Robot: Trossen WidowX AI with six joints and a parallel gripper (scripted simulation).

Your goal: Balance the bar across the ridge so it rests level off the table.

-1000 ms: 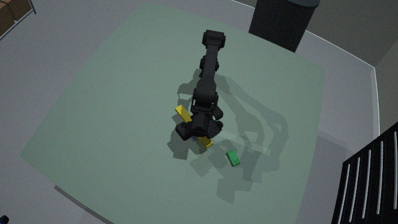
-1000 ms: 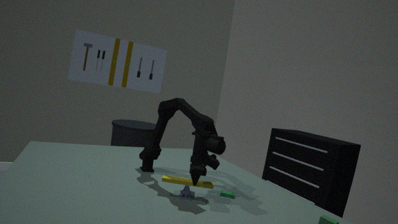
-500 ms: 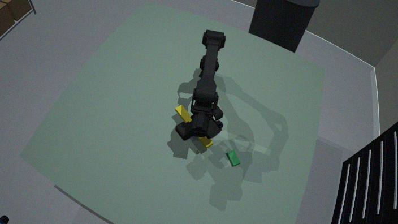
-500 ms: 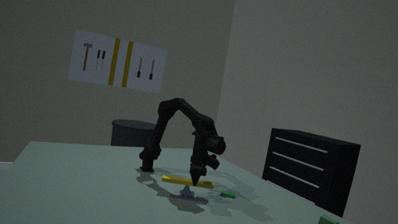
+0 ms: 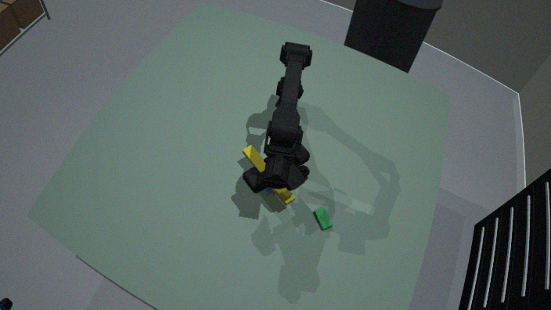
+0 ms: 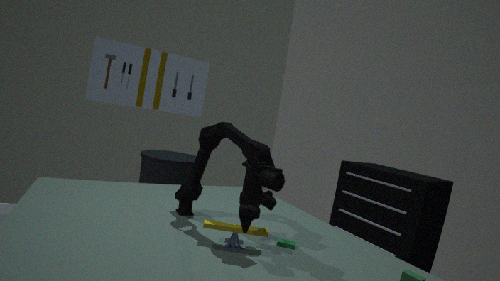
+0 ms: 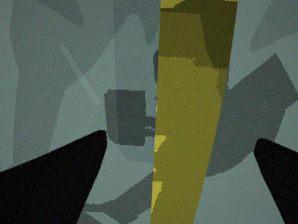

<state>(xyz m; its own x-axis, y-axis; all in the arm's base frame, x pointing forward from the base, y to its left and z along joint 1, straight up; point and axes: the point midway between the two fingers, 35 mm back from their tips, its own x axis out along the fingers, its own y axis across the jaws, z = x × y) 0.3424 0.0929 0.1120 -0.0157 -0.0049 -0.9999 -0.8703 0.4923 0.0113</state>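
My gripper tip is 10 mm past the yellow bar, 20 mm to the left of it and 10 mm above it.
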